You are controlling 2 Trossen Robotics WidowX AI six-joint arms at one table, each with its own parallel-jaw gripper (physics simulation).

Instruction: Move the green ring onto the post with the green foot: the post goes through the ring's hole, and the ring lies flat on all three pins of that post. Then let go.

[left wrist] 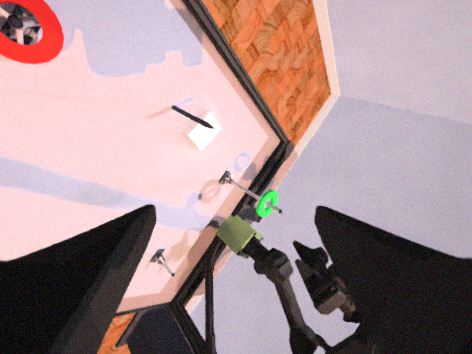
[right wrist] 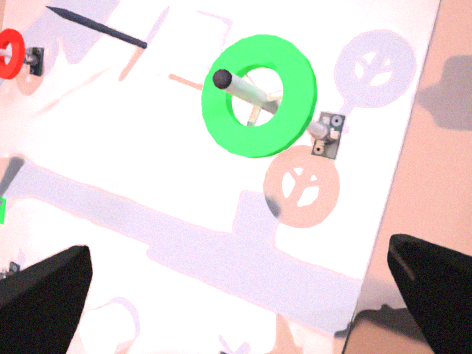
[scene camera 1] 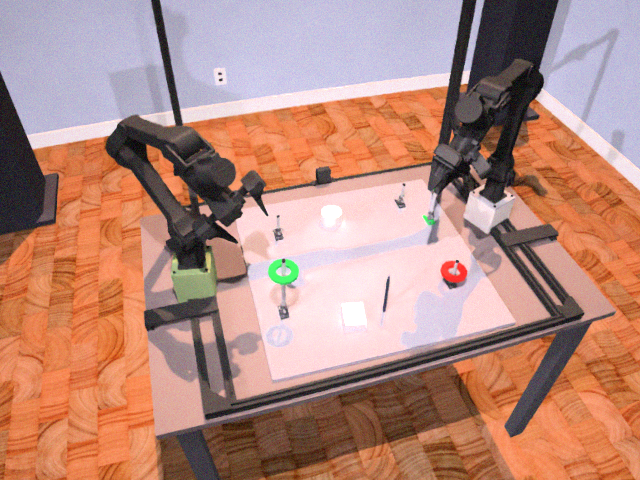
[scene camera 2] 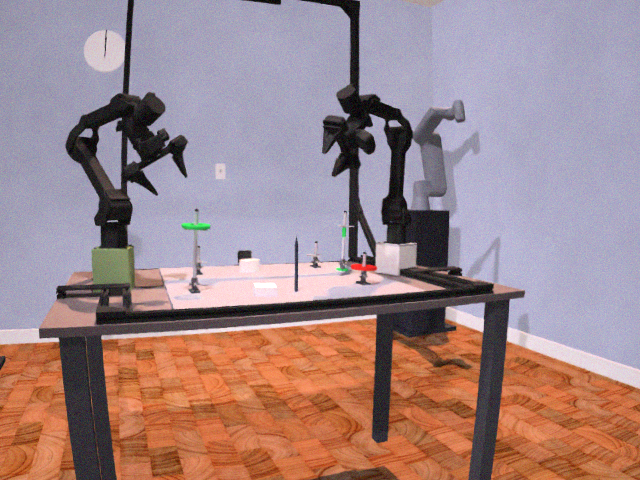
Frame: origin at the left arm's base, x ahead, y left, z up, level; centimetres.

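Seen in the pictures: left gripper, fingertip midpoint: [left wrist: 237, 212] [scene camera 1: 432, 192] [scene camera 2: 328, 165]; right gripper, fingertip midpoint: [left wrist: 294, 250] [right wrist: 242, 254] [scene camera 1: 252, 229] [scene camera 2: 172, 186]; left arm's base at its link origin: [scene camera 1: 492, 194] [scene camera 2: 396, 242]; right arm's base at its link origin: [left wrist: 250, 245] [scene camera 1: 191, 259] [scene camera 2: 113, 247].
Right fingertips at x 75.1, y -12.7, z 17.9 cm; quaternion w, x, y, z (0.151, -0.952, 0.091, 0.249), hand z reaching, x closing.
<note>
Pixels of each thing's top centre, then the offset from my right fingertips to it. "spot": a spot on its surface instead.
- green ring at its top centre: [right wrist: 251, 95] [scene camera 1: 283, 269] [left wrist: 269, 205] [scene camera 2: 195, 223] dy +7.0, dx -3.1, dz -9.4 cm
- tall post at a spot on its surface: [scene camera 1: 283, 300] [scene camera 2: 194, 269] spot: dy +6.6, dx -2.8, dz -20.8 cm
- post with the green foot, surface spot: [scene camera 1: 429, 220] [scene camera 2: 342, 268] spot: dy +3.7, dx -58.4, dz -26.0 cm
- green band at its top centre: [scene camera 2: 344, 227] dy +2.9, dx -59.8, dz -12.6 cm
- red ring at its top centre: [left wrist: 18, 24] [right wrist: 4, 53] [scene camera 1: 454, 270] [scene camera 2: 364, 265] dy +24.9, dx -45.2, dz -21.5 cm
- white cylinder at its top centre: [right wrist: 97, 336] [scene camera 1: 331, 211] [scene camera 2: 249, 260] dy -14.8, dx -34.7, dz -23.2 cm
- white block at its top centre: [right wrist: 189, 45] [left wrist: 205, 131] [scene camera 2: 264, 285] [scene camera 1: 353, 313] dy +18.1, dx -16.2, dz -24.7 cm
- upright dark spike at its top centre: [scene camera 1: 389, 274] dy +20.9, dx -24.0, dz -12.7 cm
The green ring [scene camera 1: 283, 280] [scene camera 2: 188, 226] [left wrist: 260, 205] [right wrist: 300, 95] sits level high on a tall post [scene camera 1: 283, 300] [scene camera 2: 194, 258] with a dark foot, at the left of the scene views. The post with the green foot [scene camera 1: 429, 220] [scene camera 2: 342, 269] stands at the right and holds no ring; a green band [scene camera 2: 344, 231] marks its upper part. My right gripper [scene camera 1: 252, 228] [scene camera 2: 171, 184] [right wrist: 242, 254] is open and empty, above and behind the ring's post. My left gripper [scene camera 2: 329, 163] is open and empty, high above the green-footed post.
A red ring [scene camera 1: 453, 279] [scene camera 2: 356, 267] is on a short post at the front right. Two bare short posts [scene camera 1: 278, 233] [scene camera 1: 400, 201] stand at the back. A white cylinder [scene camera 1: 331, 215], a white block [scene camera 1: 354, 316] and an upright dark spike [scene camera 1: 386, 294] stand between the posts.
</note>
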